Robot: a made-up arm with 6 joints. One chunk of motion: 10 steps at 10 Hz.
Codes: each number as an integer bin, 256 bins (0 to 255) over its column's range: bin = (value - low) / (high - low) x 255, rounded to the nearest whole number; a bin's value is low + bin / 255 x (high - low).
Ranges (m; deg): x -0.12..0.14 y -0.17..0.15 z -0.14..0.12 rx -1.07..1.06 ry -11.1..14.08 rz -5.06..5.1
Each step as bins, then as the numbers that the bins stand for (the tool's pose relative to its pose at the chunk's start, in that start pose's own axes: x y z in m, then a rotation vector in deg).
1 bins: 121 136 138 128 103 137
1 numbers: 0.0034 0.0007 0.0007 0.00 -0.93 0.40
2 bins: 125 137 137 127 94 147
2 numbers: 0.0075 0.0019 -0.0003 -0.01 -1.82 0.80
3 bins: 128 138 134 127 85 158
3 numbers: 0.0105 0.0032 -0.0034 -0.01 -2.71 1.24
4 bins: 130 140 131 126 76 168
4 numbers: 0.0125 0.0057 -0.0064 -0.02 -3.60 1.63
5 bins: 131 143 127 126 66 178
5 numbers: 0.0136 0.0095 -0.0105 -0.02 -4.58 2.03
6 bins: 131 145 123 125 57 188
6 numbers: 0.0136 0.0120 -0.0146 -0.03 -5.47 2.43
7 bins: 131 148 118 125 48 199
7 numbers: 0.0136 0.0157 -0.0197 -0.03 -6.36 2.87
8 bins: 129 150 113 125 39 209
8 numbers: 0.0115 0.0182 -0.0248 -0.03 -7.25 3.27
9 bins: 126 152 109 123 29 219
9 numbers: 0.0085 0.0207 -0.0289 -0.04 -8.24 3.67
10 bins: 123 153 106 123 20 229
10 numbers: 0.0054 0.0220 -0.0319 -0.04 -9.13 4.06
